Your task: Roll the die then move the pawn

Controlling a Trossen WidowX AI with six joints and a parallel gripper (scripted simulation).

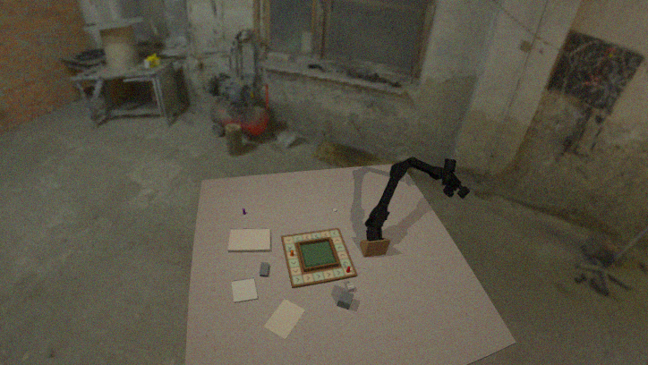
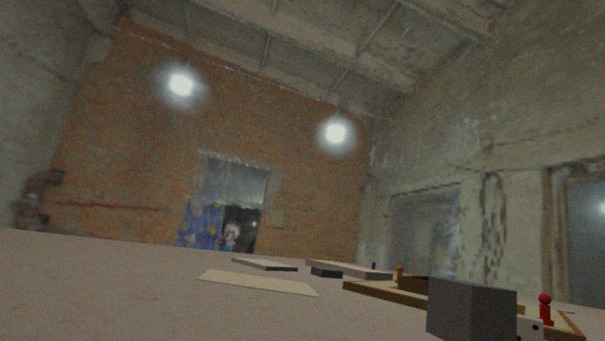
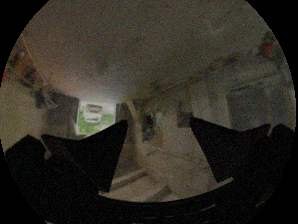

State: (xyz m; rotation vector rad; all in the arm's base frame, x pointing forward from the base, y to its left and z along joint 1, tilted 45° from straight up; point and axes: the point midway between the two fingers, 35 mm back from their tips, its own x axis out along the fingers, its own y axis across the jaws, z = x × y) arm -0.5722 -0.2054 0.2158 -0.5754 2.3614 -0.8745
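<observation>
Now: gripper tip 730 mm short of the white die, 520 mm to the right of it and 100 mm above it. Round my gripper tip: green tray (860 mm ahead, 350 mm to the left, 110 mm below); then orange pawn (980 mm ahead, 340 mm to the left, 90 mm below); then red pawn (730 mm ahead, 440 mm to the left, 90 mm below).
</observation>
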